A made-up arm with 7 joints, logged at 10 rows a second.
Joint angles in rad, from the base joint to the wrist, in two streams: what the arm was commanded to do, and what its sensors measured. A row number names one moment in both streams.
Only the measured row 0 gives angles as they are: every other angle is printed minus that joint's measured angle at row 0.
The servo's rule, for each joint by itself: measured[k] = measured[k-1] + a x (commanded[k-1-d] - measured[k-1]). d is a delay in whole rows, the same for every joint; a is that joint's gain. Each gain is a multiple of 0.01, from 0.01 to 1. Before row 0 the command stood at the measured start. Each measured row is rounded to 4 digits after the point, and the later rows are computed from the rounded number. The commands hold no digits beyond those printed.
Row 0, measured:
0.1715, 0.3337, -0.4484, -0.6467, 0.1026, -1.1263, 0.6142
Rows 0 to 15, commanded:
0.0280, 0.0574, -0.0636, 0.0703, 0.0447, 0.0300, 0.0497
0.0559, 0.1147, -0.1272, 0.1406, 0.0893, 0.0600, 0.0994
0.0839, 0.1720, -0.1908, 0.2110, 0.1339, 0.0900, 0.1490
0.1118, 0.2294, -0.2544, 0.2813, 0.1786, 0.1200, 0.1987
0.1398, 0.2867, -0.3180, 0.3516, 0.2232, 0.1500, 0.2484
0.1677, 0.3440, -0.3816, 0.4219, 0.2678, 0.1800, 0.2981
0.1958, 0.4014, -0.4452, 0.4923, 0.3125, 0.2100, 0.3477
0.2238, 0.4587, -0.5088, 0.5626, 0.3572, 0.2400, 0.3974
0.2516, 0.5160, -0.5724, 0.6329, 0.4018, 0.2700, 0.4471
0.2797, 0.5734, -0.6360, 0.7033, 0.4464, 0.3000, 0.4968
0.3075, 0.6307, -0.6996, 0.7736, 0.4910, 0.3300, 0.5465
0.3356, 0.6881, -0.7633, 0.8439, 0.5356, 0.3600, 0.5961
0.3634, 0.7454, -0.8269, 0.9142, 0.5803, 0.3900, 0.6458
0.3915, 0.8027, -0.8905, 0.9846, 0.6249, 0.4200, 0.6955
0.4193, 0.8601, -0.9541, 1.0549, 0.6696, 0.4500, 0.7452
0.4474, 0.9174, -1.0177, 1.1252, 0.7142, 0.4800, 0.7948
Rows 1 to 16, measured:
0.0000, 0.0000, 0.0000, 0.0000, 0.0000, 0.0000, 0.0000
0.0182, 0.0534, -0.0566, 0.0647, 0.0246, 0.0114, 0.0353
0.0427, 0.1104, -0.1194, 0.1345, 0.0602, 0.0299, 0.0808
0.0695, 0.1677, -0.1829, 0.2049, 0.1007, 0.0527, 0.1292
0.0970, 0.2251, -0.2465, 0.2752, 0.1435, 0.0783, 0.1785
0.1248, 0.2824, -0.3101, 0.3455, 0.1873, 0.1055, 0.2281
0.1527, 0.3397, -0.3737, 0.4158, 0.2316, 0.1338, 0.2778
0.1807, 0.3971, -0.4373, 0.4862, 0.2761, 0.1628, 0.3274
0.2087, 0.4544, -0.5009, 0.5565, 0.3207, 0.1921, 0.3771
0.2366, 0.5117, -0.5645, 0.6268, 0.3653, 0.2217, 0.4268
0.2646, 0.5691, -0.6281, 0.6972, 0.4099, 0.2515, 0.4765
0.2925, 0.6264, -0.6917, 0.7675, 0.4545, 0.2813, 0.5262
0.3205, 0.6838, -0.7554, 0.8378, 0.4991, 0.3112, 0.5758
0.3484, 0.7411, -0.8190, 0.9081, 0.5438, 0.3411, 0.6255
0.3764, 0.7984, -0.8826, 0.9785, 0.5884, 0.3711, 0.6752
0.4043, 0.8558, -0.9462, 1.0488, 0.6331, 0.4011, 0.7249
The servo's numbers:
d 1
a 0.65 0.93 0.89 0.92 0.55 0.38 0.71

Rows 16 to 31, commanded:
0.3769, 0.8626, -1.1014, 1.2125, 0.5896, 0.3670, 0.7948
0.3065, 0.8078, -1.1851, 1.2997, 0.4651, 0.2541, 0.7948
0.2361, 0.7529, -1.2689, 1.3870, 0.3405, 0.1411, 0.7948
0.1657, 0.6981, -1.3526, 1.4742, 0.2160, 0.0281, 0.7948
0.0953, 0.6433, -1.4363, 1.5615, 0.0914, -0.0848, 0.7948
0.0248, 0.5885, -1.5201, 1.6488, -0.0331, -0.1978, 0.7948
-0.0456, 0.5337, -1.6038, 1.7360, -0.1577, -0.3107, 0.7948
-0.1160, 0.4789, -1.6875, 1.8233, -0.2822, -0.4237, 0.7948
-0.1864, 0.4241, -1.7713, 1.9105, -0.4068, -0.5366, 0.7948
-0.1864, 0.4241, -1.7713, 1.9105, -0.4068, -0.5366, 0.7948
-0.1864, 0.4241, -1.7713, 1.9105, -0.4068, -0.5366, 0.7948
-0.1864, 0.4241, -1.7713, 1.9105, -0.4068, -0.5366, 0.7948
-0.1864, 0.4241, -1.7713, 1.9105, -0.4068, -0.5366, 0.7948
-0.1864, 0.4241, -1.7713, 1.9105, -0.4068, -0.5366, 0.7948
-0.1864, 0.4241, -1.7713, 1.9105, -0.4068, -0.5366, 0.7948
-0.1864, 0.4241, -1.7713, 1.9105, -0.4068, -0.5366, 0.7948
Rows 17 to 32, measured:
0.4323, 0.9131, -1.0098, 1.1191, 0.6777, 0.4311, 0.7745
0.3963, 0.8661, -1.0913, 1.2050, 0.6292, 0.4067, 0.7889
0.3379, 0.8119, -1.1748, 1.2921, 0.5389, 0.3487, 0.7931
0.2717, 0.7570, -1.2585, 1.3794, 0.4298, 0.2698, 0.7943
0.2028, 0.7022, -1.3422, 1.4666, 0.3122, 0.1780, 0.7947
0.1329, 0.6474, -1.4259, 1.5539, 0.1908, 0.0781, 0.7948
0.0626, 0.5926, -1.5097, 1.6412, 0.0677, -0.0267, 0.7948
-0.0077, 0.5378, -1.5934, 1.7284, -0.0563, -0.1346, 0.7948
-0.0781, 0.4830, -1.6771, 1.8157, -0.1805, -0.2445, 0.7948
-0.1485, 0.4282, -1.7609, 1.9029, -0.3050, -0.3555, 0.7948
-0.1731, 0.4244, -1.7702, 1.9099, -0.3610, -0.4243, 0.7948
-0.1817, 0.4241, -1.7712, 1.9105, -0.3862, -0.4670, 0.7948
-0.1848, 0.4241, -1.7713, 1.9105, -0.3975, -0.4934, 0.7948
-0.1858, 0.4241, -1.7713, 1.9105, -0.4026, -0.5098, 0.7948
-0.1862, 0.4241, -1.7713, 1.9105, -0.4049, -0.5200, 0.7948
-0.1863, 0.4241, -1.7713, 1.9105, -0.4059, -0.5263, 0.7948

